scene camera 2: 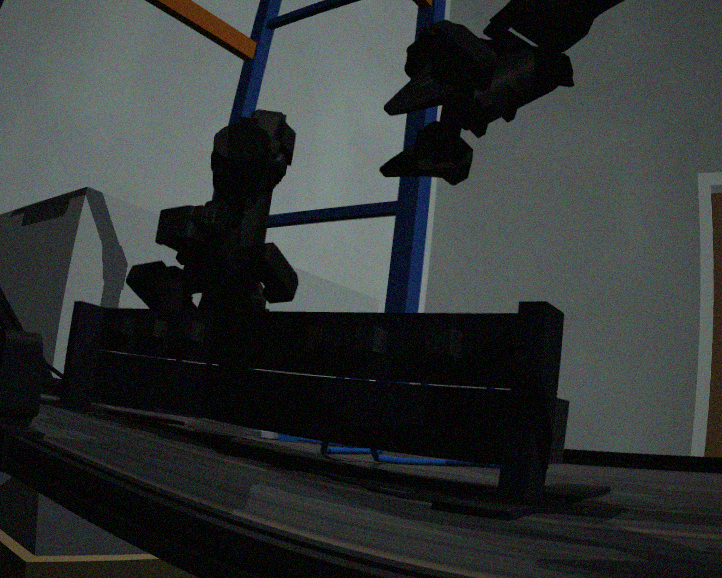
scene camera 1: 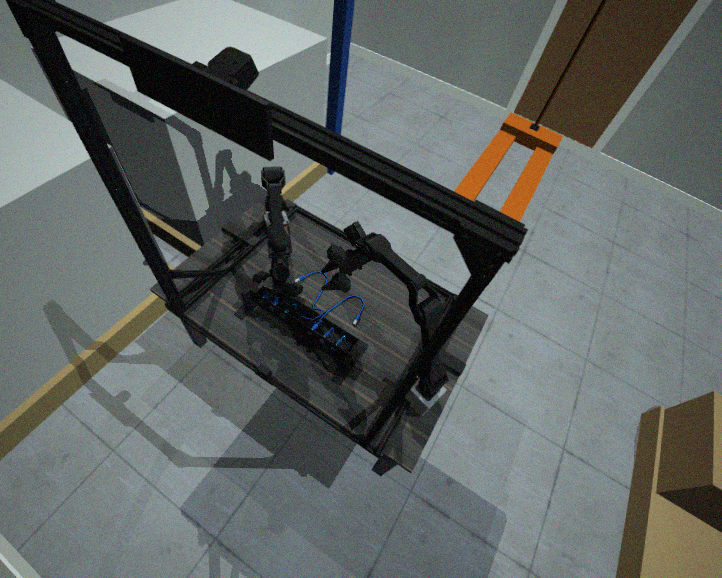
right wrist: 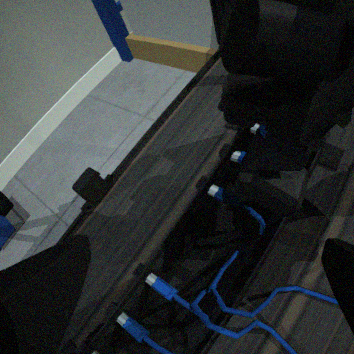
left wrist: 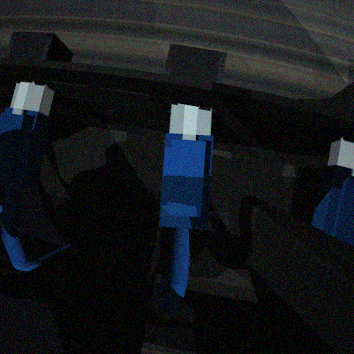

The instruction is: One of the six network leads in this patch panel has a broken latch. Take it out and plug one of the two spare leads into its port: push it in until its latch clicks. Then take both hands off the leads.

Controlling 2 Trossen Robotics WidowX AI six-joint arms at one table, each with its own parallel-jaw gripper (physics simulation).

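Places are measured from the left arm's base along level axes (x ahead, y left, z up), in metres.
Where they show: left gripper, fingertip midpoint: (scene camera 1: 276, 302) (left wrist: 200, 206); right gripper, fingertip midpoint: (scene camera 2: 384, 143) (scene camera 1: 321, 280) (right wrist: 209, 250); right arm's base, origin of the base link: (scene camera 1: 427, 388).
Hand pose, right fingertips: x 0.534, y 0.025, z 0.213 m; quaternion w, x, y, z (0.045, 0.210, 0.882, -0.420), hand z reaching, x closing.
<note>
Each offset is from my right fingertips to the top centre of the thing. "spot": to the spot under its first point. Level surfaces: height alone.
The dark patch panel (scene camera 1: 359, 348) (scene camera 2: 541, 361) stands across the table with several blue leads plugged in. My left gripper (scene camera 1: 281, 288) (scene camera 2: 225, 304) (left wrist: 200, 206) is low at the panel's left part, partly open; its dark fingers stand either side of a blue plug @[spot: 0.150 m right, 0.078 m back, 0.186 m down] (left wrist: 185, 160) with a clear tip, not gripping it. Neighbouring plugs @[spot: 0.129 m right, 0.028 m back, 0.192 m down] (left wrist: 32, 97) @[spot: 0.186 m right, 0.109 m back, 0.193 m down] (left wrist: 342, 155) show at both sides. Which latch is broken I cannot tell. Two spare leads lie behind the panel, their free ends @[spot: 0.018 m right, 0.212 m back, 0.271 m down] (scene camera 1: 298, 279) @[spot: 0.138 m left, 0.055 m ahead, 0.272 m down] (scene camera 1: 355, 321) visible. My right gripper (scene camera 1: 325, 279) (scene camera 2: 385, 141) (right wrist: 209, 250) is wide open and empty, above the table behind the panel.
Blue cables @[spot: 0.029 m left, 0.012 m ahead, 0.197 m down] (right wrist: 237, 334) @[spot: 0.008 m left, 0.079 m back, 0.276 m down] (right wrist: 300, 288) loop across the table @[0.282 m down] (scene camera 1: 385, 361) behind the panel. A black frame (scene camera 1: 373, 156) spans overhead. A blue post (scene camera 1: 340, 72) (scene camera 2: 409, 253) and an orange pallet jack (scene camera 1: 526, 180) stand beyond the table. The left arm rises close beside the right gripper.
</note>
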